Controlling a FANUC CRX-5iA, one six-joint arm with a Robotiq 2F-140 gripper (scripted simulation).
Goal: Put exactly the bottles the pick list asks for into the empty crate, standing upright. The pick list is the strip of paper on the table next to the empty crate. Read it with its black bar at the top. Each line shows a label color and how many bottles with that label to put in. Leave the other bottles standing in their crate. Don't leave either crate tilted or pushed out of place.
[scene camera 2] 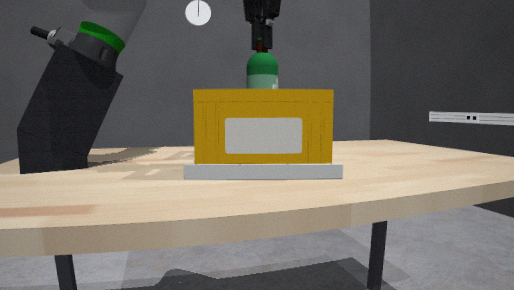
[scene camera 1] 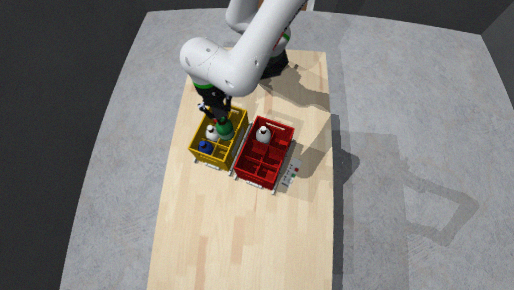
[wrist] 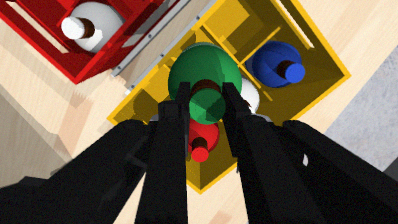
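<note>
Visible to me: a blue bottle, a green bottle and a red bottle, together with a yellow crate and my gripper.
</note>
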